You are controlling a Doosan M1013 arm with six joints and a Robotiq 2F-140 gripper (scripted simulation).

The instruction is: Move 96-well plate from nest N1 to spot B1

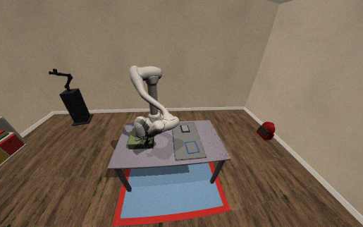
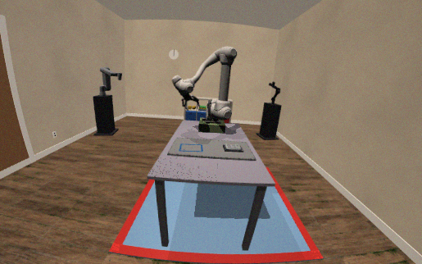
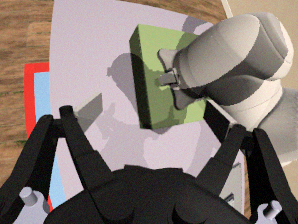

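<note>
Right now my hand is 57 cm short of the white 96-well plate, 30 cm to the right of it and 23 cm above it. From my hand the other things lie so: dark plate nest 57 cm ahead, 30 cm to the left, 25 cm below.
</note>
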